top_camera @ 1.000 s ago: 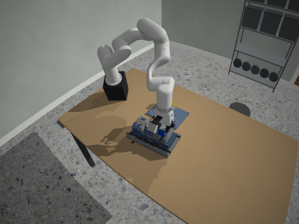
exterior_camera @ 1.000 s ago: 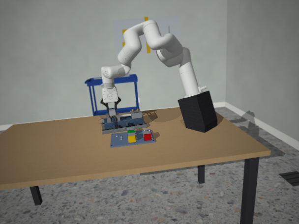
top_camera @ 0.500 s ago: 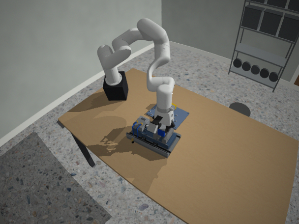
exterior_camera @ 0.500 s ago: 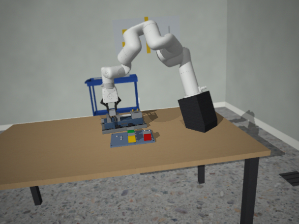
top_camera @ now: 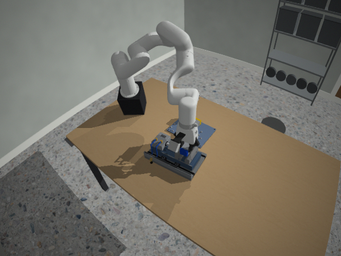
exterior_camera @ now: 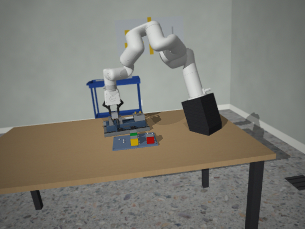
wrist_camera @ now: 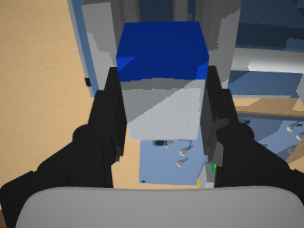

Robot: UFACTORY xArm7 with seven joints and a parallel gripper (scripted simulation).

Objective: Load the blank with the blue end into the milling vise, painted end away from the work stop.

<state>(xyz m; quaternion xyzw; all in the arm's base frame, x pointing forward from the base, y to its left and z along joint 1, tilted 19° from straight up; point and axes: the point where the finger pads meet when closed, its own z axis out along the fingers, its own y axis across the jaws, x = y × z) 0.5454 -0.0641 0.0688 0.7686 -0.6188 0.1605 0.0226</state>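
Now: the blue-ended blank 20 mm below my hand. From my hand the other things lie so: black work stop rod 50 mm to the left, 40 mm below, 10 mm behind; moving jaw 60 mm below, 30 mm behind; fixed jaw 60 mm below, 30 mm ahead, 10 mm to the left.
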